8 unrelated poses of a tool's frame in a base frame.
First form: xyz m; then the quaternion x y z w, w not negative.
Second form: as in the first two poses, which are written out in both.
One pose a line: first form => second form
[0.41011 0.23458 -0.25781 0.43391 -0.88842 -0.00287 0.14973] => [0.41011 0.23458 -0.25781 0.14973 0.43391 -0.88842 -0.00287]
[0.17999 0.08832 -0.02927 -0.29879 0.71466 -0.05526 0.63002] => [0.17999 0.08832 -0.02927 0.63002 -0.29879 0.71466 -0.05526]
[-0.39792 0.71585 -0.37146 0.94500 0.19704 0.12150 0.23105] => [-0.39792 0.71585 -0.37146 0.23105 0.94500 0.19704 0.12150]
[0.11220 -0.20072 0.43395 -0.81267 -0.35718 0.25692 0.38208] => [0.11220 -0.20072 0.43395 0.38208 -0.81267 -0.35718 0.25692]
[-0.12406 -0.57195 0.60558 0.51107 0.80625 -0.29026 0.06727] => [-0.12406 -0.57195 0.60558 0.06727 0.51107 0.80625 -0.29026]
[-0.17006 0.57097 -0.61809 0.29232 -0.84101 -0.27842 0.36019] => [-0.17006 0.57097 -0.61809 0.36019 0.29232 -0.84101 -0.27842]
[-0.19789 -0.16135 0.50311 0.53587 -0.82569 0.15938 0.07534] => [-0.19789 -0.16135 0.50311 0.07534 0.53587 -0.82569 0.15938]
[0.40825 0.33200 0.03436 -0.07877 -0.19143 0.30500 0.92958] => [0.40825 0.33200 0.03436 0.92958 -0.07877 -0.19143 0.30500]
